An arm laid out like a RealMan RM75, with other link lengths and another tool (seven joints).
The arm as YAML. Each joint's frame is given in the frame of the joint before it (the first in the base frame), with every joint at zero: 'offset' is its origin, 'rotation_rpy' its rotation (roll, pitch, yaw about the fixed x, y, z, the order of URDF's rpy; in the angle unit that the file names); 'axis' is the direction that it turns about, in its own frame. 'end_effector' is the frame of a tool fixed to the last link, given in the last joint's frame.
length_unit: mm
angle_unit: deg
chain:
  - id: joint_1
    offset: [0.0, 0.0, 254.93]
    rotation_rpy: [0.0, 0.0, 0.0]
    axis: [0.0, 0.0, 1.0]
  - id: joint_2
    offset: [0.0, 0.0, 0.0]
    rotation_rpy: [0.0, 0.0, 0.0]
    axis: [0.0, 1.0, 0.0]
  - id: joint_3
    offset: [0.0, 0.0, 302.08]
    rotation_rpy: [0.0, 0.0, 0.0]
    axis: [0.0, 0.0, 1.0]
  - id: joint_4
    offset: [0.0, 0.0, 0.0]
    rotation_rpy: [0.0, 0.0, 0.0]
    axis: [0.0, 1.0, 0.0]
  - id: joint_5
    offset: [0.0, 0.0, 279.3]
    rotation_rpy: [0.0, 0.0, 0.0]
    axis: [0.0, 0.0, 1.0]
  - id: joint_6
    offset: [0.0, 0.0, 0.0]
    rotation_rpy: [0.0, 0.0, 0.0]
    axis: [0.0, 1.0, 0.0]
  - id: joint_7
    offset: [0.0, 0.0, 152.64]
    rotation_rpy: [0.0, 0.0, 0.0]
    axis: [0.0, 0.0, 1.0]
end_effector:
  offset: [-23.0, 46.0, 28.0]
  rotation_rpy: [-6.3, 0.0, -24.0]
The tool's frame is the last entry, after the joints.
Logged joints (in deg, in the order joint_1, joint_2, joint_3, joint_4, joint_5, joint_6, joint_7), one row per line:
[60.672 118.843 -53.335 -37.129 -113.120 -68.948 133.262]
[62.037 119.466 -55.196 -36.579 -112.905 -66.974 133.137]
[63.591 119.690 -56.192 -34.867 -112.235 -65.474 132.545]
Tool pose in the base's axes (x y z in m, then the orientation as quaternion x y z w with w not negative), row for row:
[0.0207 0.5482 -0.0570 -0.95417 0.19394 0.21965 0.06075]
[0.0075 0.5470 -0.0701 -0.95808 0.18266 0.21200 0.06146]
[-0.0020 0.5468 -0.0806 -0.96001 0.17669 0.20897 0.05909]
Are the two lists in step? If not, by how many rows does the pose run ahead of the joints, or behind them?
They are in step.
